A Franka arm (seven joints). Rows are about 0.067 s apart.
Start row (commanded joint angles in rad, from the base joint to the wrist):
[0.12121, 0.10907, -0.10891, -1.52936, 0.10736, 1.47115, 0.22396]
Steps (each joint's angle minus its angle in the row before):
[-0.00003, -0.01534, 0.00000, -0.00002, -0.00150, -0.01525, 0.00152]
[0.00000, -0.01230, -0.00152, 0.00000, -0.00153, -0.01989, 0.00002]
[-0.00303, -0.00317, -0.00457, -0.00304, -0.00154, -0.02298, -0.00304]
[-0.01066, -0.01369, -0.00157, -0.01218, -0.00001, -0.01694, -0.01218]
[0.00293, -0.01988, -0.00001, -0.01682, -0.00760, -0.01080, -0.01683]
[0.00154, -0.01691, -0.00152, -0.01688, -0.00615, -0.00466, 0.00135]
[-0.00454, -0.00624, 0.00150, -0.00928, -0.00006, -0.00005, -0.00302]
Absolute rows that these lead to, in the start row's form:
[0.12118, 0.09373, -0.10891, -1.52938, 0.10586, 1.45590, 0.22548]
[0.12118, 0.08143, -0.11043, -1.52938, 0.10433, 1.43601, 0.22550]
[0.11815, 0.07826, -0.11500, -1.53242, 0.10279, 1.41303, 0.22246]
[0.10749, 0.06457, -0.11657, -1.54460, 0.10278, 1.39609, 0.21028]
[0.11042, 0.04469, -0.11658, -1.56142, 0.09518, 1.38529, 0.19345]
[0.11196, 0.02778, -0.11810, -1.57830, 0.08903, 1.38063, 0.19480]
[0.10742, 0.02154, -0.11660, -1.58758, 0.08897, 1.38058, 0.19178]

